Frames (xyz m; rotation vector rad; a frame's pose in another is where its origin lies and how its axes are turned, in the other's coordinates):
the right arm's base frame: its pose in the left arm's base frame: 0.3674 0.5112 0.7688 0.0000 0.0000 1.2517
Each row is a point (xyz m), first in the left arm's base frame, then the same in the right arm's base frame.
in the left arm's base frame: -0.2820 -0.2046 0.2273
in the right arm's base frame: -0.8834 0.3921 -0.5415
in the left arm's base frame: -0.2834 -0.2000 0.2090
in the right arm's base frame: -0.8795 0.3948 -0.5598
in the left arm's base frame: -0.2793 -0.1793 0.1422
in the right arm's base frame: -0.8585 0.3974 -0.6266
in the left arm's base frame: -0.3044 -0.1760 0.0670
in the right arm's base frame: -0.8633 0.4223 -0.7018
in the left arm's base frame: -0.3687 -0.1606 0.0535
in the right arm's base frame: -0.8688 0.4882 -0.7153
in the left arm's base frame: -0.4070 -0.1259 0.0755
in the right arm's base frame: -0.8479 0.5354 -0.6933
